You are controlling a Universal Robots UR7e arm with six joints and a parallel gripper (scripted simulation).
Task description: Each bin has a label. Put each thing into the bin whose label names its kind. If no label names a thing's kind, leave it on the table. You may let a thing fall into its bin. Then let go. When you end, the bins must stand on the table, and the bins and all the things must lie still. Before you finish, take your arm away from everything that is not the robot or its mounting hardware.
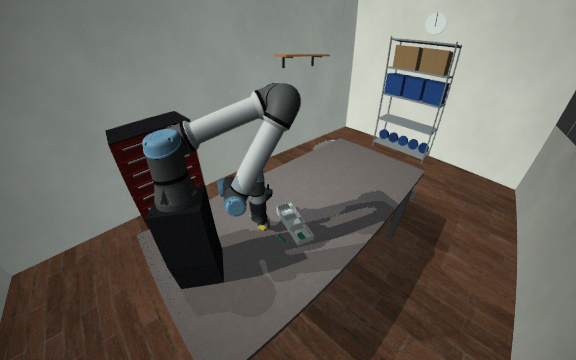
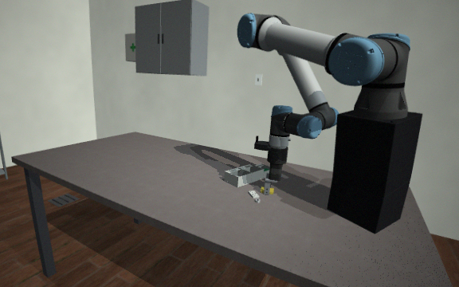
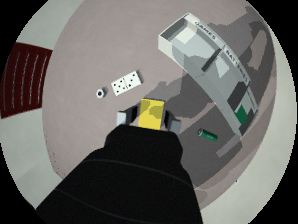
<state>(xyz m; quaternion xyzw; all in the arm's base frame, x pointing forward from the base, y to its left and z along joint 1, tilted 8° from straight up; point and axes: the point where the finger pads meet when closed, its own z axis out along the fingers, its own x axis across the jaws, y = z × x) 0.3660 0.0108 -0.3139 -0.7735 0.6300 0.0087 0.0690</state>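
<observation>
The yellow block is 10 mm below my hand. Also, from my hand: slim green thing 120 mm to the right, 10 mm below.
</observation>
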